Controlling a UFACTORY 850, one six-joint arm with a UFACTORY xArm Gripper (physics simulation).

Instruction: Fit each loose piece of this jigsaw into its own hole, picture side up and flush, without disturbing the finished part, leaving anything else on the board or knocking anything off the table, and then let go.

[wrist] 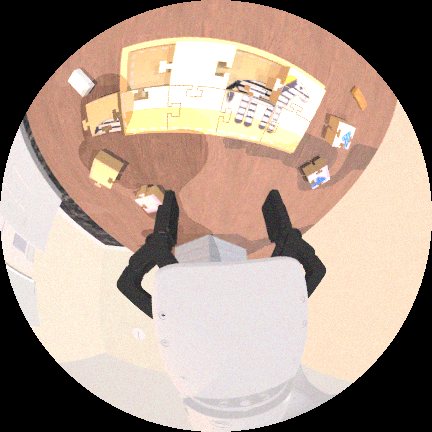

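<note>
The jigsaw board (193, 133) lies across the upper middle of the wrist view. Its zebra picture is partly filled, with bare tan holes at upper left and upper right. A striped piece (104, 114) lies against or close to the board's left end; whether it overlaps the rim is unclear. A yellow piece (104, 170) and a white and pink piece (148, 199) lie at lower left. Two white pieces with blue marks, one (345, 134) farther off and one (318, 175) nearer, lie to the right. My gripper (222, 197) is wide open and empty, apart from the pieces, its left finger appearing near the pink piece.
A white block (81, 82) lies at the far left of the brown table (225, 20). A small orange block (358, 98) lies at the far right. A pale grey faceted object (211, 248) shows between the finger bases. The table's edge curves down both sides.
</note>
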